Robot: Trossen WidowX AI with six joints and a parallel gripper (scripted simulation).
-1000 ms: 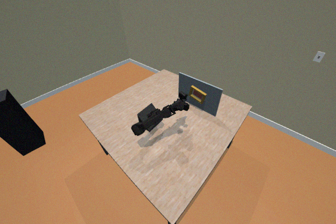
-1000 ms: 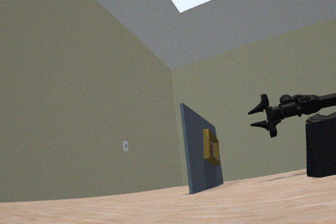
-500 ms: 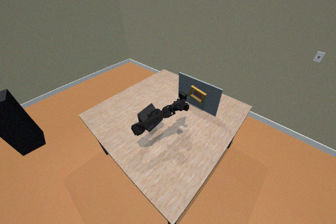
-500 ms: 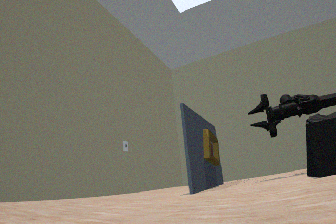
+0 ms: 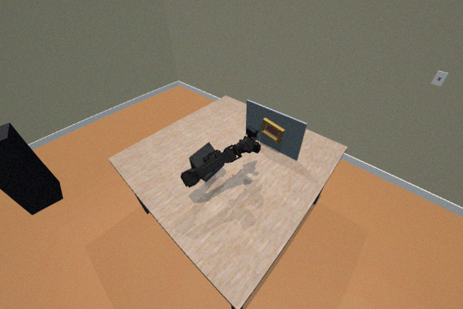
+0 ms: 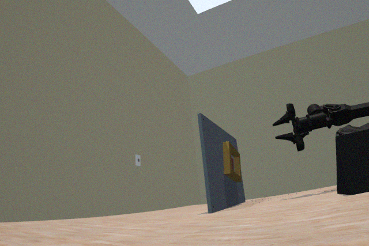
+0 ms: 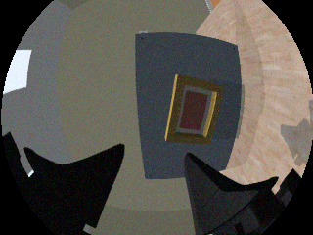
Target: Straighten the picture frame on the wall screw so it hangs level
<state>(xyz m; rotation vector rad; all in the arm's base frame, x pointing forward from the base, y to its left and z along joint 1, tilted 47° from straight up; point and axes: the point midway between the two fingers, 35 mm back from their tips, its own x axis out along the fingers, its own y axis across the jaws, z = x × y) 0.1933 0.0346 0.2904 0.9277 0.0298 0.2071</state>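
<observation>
The gold picture frame lies 190 mm ahead of my gripper tip, 30 mm to the left of it and 90 mm below it. The rest, counted from my gripper tip: wall panel: 200 mm ahead, 40 mm to the left, 100 mm below.
</observation>
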